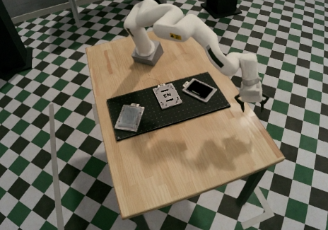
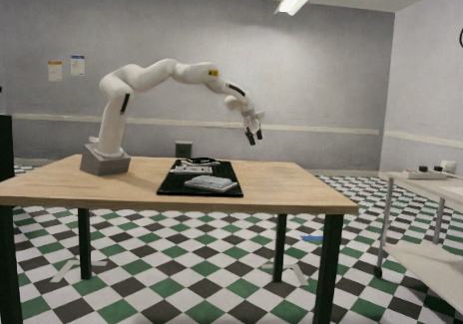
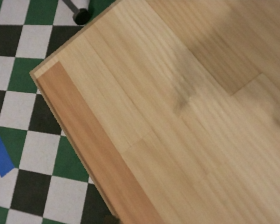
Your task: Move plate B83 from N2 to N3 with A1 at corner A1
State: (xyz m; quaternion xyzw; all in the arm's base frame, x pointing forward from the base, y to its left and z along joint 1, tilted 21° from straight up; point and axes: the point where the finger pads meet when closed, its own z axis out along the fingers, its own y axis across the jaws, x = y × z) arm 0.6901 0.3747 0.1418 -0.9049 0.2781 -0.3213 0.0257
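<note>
Now: the dark plate 310 mm behind my hand, 130 mm to the right of it and 100 mm below it. From my hand the other things lie so: pale grey plate (280 mm behind, 570 mm to the right, 100 mm below).
</note>
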